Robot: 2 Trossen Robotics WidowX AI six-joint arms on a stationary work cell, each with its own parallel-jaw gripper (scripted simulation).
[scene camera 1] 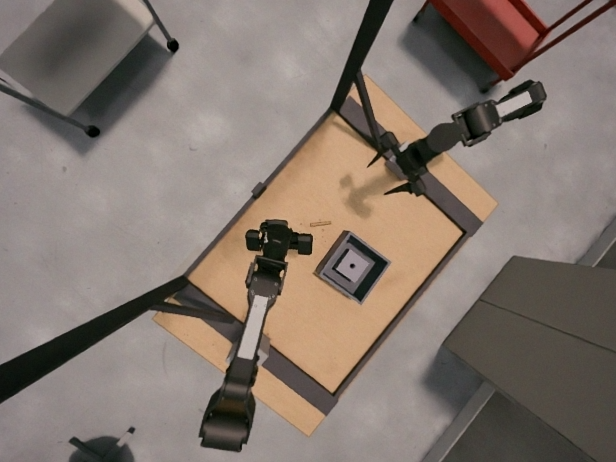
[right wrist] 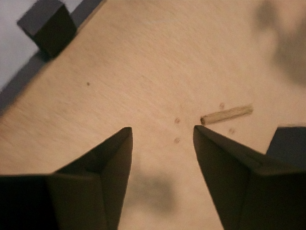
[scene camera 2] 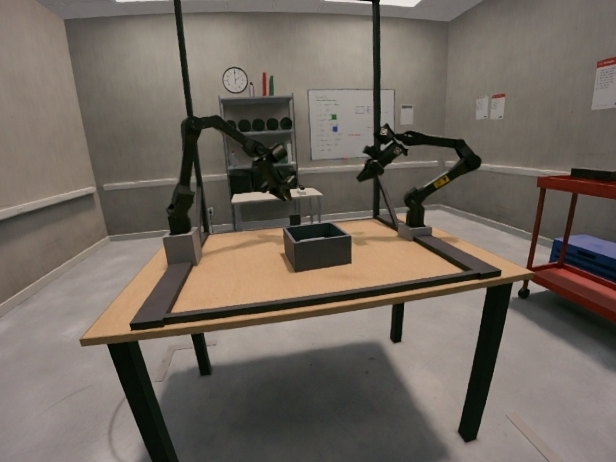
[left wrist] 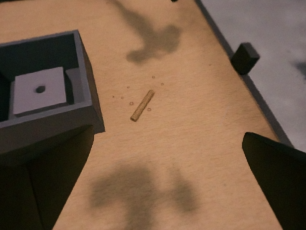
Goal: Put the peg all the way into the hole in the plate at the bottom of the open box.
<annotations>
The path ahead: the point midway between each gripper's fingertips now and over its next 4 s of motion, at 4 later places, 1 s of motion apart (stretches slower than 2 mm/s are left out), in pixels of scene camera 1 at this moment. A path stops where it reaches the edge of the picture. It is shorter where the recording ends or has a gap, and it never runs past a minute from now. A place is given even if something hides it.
My left gripper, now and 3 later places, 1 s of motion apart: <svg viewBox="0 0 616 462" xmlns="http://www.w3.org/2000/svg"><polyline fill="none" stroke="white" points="375,180 386,173 408,164 423,193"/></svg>
My right gripper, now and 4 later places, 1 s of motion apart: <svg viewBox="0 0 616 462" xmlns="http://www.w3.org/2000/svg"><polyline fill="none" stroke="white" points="284,228 297,217 311,225 315,223 316,222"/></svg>
</annotations>
